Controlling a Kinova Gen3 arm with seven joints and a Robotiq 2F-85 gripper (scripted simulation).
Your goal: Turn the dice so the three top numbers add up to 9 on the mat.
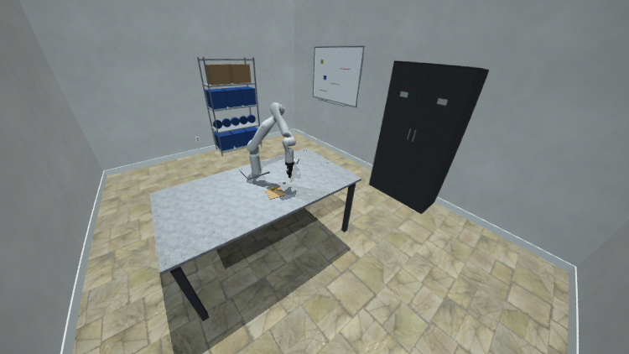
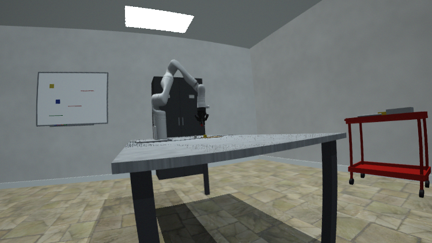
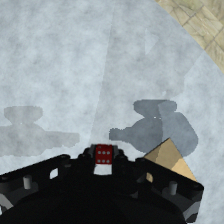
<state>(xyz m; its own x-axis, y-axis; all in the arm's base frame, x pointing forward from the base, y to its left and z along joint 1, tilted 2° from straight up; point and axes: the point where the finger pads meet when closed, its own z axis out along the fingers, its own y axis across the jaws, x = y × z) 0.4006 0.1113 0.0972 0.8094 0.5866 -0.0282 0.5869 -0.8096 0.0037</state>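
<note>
The white die is 110 mm below my hand, 80 mm behind it and 10 mm to the right of it. Also, from my hand: red die: 10 mm below; tan mat: 160 mm to the right, 120 mm below, 10 mm behind; yellow die: 150 mm to the right, 110 mm below, 60 mm behind.
</note>
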